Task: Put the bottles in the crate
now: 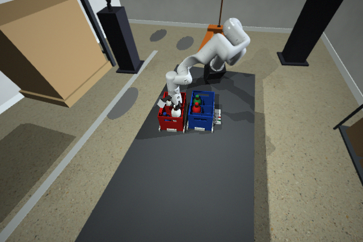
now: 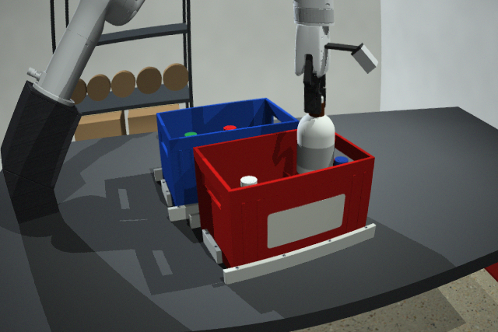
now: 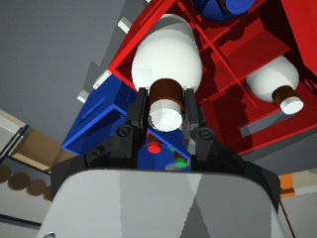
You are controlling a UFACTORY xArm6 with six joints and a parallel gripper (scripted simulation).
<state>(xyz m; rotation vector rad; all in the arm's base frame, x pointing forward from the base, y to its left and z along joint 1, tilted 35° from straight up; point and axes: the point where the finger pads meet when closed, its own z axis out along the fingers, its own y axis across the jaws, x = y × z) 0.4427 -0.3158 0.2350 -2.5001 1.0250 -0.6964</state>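
Now: hand 70 mm above the white-capped bottle. The rest, counted from my hand: red-capped bottle 120 mm behind, 140 mm to the left, 160 mm below; then blue-capped bottle 10 mm ahead, 90 mm to the right, 160 mm below; then red crate 90 mm behind, 50 mm to the right, 160 mm below.
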